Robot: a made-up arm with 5 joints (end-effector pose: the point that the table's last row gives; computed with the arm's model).
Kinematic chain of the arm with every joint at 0, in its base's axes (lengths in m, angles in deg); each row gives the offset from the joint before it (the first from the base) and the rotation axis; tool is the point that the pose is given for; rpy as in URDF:
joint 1: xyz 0.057 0 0.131 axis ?
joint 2: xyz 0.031 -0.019 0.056 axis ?
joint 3: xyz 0.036 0 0.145 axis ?
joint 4: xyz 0.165 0 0.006 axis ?
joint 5: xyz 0.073 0.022 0 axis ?
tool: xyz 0 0 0 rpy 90 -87.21 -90
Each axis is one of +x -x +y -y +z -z.
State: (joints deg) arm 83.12 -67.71 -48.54 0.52 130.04
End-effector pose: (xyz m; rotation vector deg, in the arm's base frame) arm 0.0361 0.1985 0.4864 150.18 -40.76 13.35
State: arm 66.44 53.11 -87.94 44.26 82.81
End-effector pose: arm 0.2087 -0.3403 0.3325 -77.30 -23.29 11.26
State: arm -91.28 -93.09 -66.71 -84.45 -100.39
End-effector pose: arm 0.0608 -0.3044 0.2007 -25.59 -3.25 -11.70
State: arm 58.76 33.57 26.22 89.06 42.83
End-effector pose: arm 0.1461 -0.1412 0.1106 44.87 38.46 -17.04
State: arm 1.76 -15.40 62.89 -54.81 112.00
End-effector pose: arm 0.2725 -0.0036 0.2281 -90.05 -61.93 77.52
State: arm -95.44 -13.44 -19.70 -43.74 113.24
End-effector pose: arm 0.0366 0.1827 0.5027 22.98 174.46 -19.72
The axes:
joint 1: -z
joint 2: +y
joint 3: +y
joint 4: +y
joint 5: -x

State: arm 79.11 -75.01 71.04 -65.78 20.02
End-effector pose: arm 0.0769 -0.0875 0.3452 -120.69 -108.02 -14.87
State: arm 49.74 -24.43 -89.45 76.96 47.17
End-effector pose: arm 0.0528 0.0097 0.5262 -92.93 -86.48 -2.96
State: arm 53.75 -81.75 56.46 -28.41 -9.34
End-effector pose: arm 0.1082 -0.0648 0.3782 -52.36 -137.75 -26.27
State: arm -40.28 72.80 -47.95 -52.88 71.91
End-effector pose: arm 0.3578 0.2589 0.1659 -32.51 -126.44 63.98
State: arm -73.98 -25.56 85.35 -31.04 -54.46
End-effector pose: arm 0.0964 0.1480 0.1587 55.97 -25.37 15.10
